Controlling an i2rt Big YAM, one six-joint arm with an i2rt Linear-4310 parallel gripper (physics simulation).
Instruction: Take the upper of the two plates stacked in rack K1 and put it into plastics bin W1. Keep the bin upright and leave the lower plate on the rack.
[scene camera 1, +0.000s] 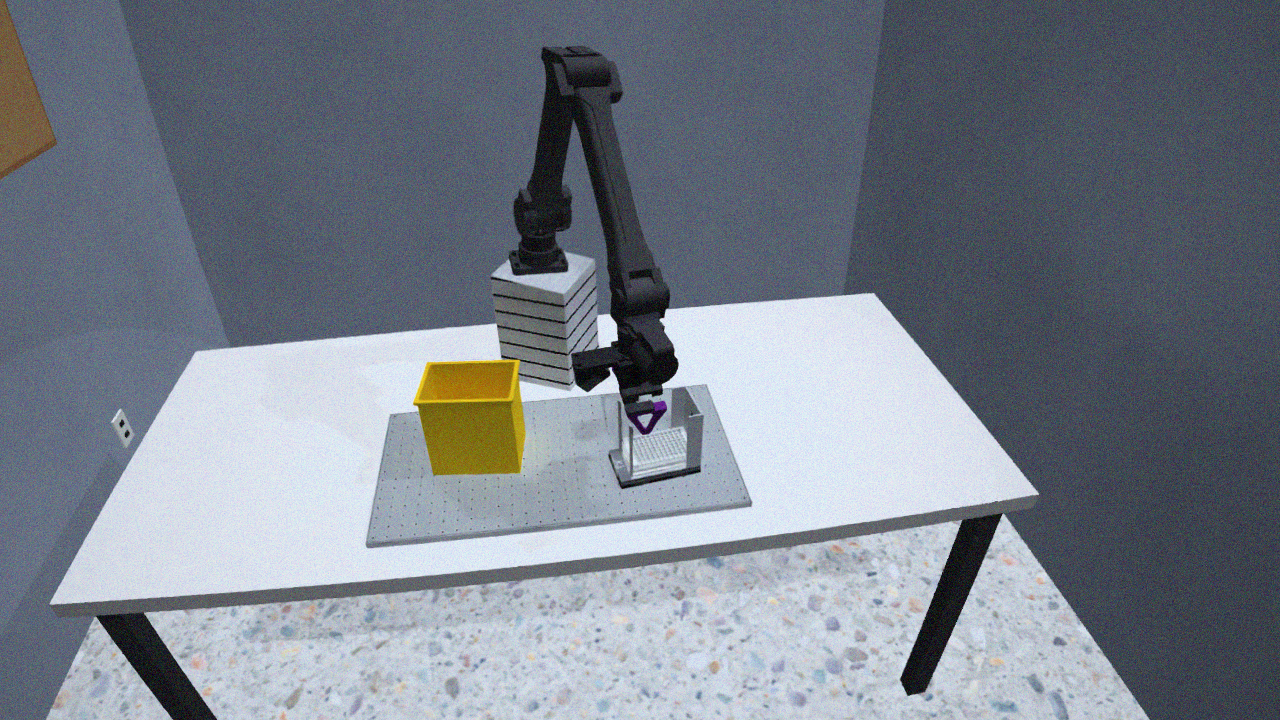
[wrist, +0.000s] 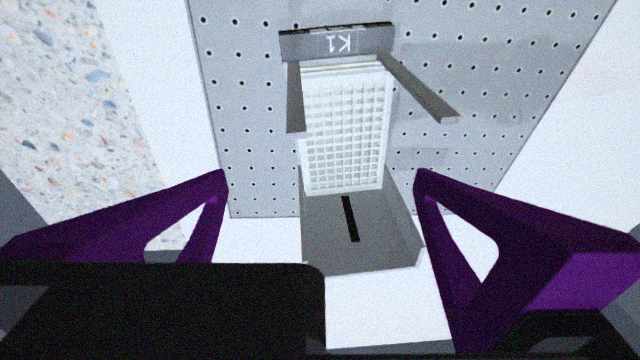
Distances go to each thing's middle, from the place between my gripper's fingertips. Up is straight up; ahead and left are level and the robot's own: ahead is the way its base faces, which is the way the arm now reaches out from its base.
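Scene:
Grey rack end panel (wrist: 382, 248): 3 cm behind my hand, 11 cm to the left of it, 7 cm below it. Yellow plastics bin W1 (scene camera 1: 471, 413): 6 cm below my hand, 29 cm to the right of it, 15 cm behind it.

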